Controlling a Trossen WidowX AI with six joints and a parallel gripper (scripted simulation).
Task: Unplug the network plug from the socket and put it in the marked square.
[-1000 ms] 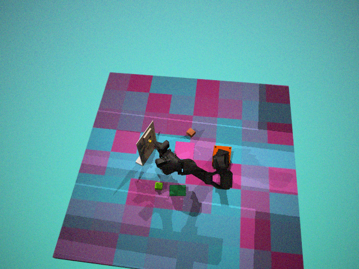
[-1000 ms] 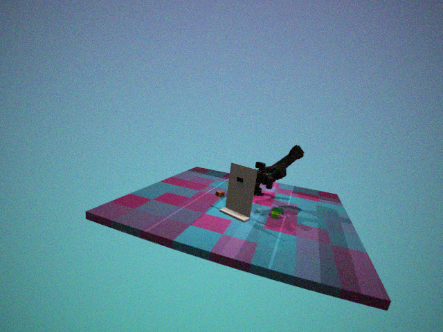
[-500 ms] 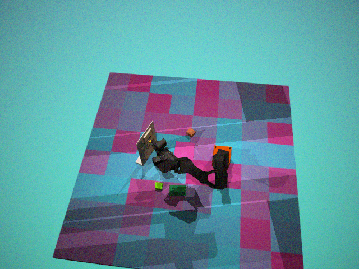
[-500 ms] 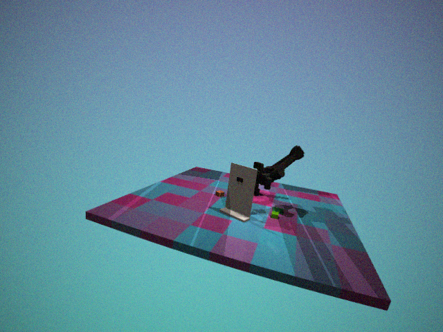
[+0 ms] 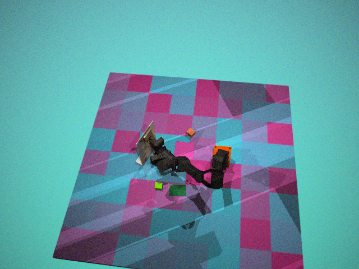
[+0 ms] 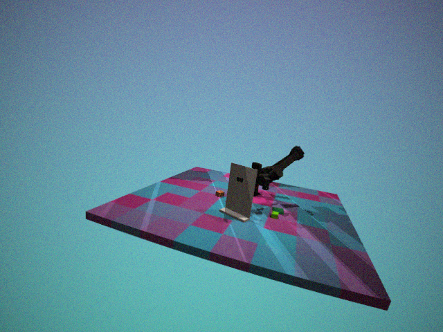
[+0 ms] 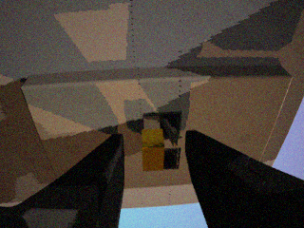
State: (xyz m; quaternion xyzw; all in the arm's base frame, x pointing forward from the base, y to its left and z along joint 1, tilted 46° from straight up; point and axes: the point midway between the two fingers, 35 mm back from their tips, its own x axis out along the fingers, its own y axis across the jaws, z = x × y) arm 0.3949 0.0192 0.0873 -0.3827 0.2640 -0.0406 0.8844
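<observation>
The pink square lies 18 cm behind my gripper tip, 8 cm to the right of it and 19 cm below it. Also, from my gripper tip: network plug (1 cm ahead); grey panel (2 cm ahead, 1 cm to the right, 7 cm below).
</observation>
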